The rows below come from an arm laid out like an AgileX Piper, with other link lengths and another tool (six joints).
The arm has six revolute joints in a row. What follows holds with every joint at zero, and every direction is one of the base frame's.
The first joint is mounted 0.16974 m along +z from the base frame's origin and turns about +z.
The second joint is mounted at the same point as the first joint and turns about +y.
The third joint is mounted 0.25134 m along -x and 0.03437 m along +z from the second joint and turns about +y.
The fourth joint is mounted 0.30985 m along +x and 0.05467 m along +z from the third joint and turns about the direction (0.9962, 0, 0.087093).
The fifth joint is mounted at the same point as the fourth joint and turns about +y.
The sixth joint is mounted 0.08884 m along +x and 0.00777 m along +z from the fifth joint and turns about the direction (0.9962, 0, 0.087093).
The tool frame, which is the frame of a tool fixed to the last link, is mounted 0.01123 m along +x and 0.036 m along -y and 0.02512 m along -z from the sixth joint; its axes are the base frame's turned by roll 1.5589, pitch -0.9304 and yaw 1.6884 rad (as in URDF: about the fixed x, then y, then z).
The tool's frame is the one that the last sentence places.
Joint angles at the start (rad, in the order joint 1, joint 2, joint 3, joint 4, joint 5, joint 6): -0.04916 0.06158 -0.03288 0.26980 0.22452 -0.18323
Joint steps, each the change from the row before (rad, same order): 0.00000 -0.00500 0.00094 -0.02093 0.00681 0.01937; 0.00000 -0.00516 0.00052 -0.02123 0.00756 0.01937; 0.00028 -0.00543 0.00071 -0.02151 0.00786 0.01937; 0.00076 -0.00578 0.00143 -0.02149 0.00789 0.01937; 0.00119 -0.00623 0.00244 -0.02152 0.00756 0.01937; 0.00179 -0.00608 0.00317 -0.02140 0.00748 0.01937; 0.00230 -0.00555 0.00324 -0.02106 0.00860 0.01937; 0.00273 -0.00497 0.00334 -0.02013 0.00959 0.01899; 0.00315 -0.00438 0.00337 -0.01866 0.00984 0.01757; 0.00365 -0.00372 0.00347 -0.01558 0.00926 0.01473; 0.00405 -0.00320 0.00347 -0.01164 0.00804 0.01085
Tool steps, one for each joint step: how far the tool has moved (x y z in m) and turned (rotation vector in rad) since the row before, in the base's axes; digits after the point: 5 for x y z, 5 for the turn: -0.00068 -0.00030 -0.00027 -0.00173 0.00373 -0.00260; -0.00073 -0.00032 -0.00013 -0.00203 0.00388 -0.00275; -0.00076 -0.00032 -0.00019 -0.00231 0.00408 -0.00276; -0.00077 -0.00027 -0.00042 -0.00227 0.00444 -0.00262; -0.00076 -0.00025 -0.00073 -0.00229 0.00463 -0.00258; -0.00073 -0.00018 -0.00103 -0.00214 0.00536 -0.00231; -0.00074 -0.00011 -0.00125 -0.00176 0.00699 -0.00196; -0.00074 -0.00003 -0.00147 -0.00117 0.00854 -0.00163; -0.00070 0.00004 -0.00158 -0.00111 0.00930 -0.00115; -0.00060 0.00016 -0.00166 -0.00086 0.00934 -0.00016; -0.00048 0.00030 -0.00162 -0.00079 0.00852 0.00112
